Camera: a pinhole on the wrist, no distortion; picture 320 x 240 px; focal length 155.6 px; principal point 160.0 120.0 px. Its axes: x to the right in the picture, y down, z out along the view. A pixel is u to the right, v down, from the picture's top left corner.
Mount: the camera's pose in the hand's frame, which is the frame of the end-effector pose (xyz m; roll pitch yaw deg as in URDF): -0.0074 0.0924 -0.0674 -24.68 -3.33 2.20
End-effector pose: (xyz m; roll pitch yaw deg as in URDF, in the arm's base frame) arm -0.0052 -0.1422 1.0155 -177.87 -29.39 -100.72
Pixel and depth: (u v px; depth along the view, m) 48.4 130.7 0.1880
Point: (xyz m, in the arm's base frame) -0.1594 -0.0237 0.8554
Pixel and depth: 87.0 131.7 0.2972
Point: -0.2156 -0.0506 0.7651
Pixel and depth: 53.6 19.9 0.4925
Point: 0.0324 -0.0632 0.4039
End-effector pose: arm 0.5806 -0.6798 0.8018 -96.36 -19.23 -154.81
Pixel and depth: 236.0 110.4 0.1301
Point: 0.5142 -0.7570 0.6785
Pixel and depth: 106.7 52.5 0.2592
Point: 0.7261 -0.8298 0.6542
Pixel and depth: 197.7 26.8 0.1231
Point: 0.5713 -0.7589 0.7258
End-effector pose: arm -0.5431 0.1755 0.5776 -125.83 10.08 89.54
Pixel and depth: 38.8 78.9 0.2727
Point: -0.6283 -0.0964 0.3998
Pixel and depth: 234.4 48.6 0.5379
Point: -0.9192 0.3205 0.1489
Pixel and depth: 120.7 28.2 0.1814
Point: -0.6164 0.0886 0.4539
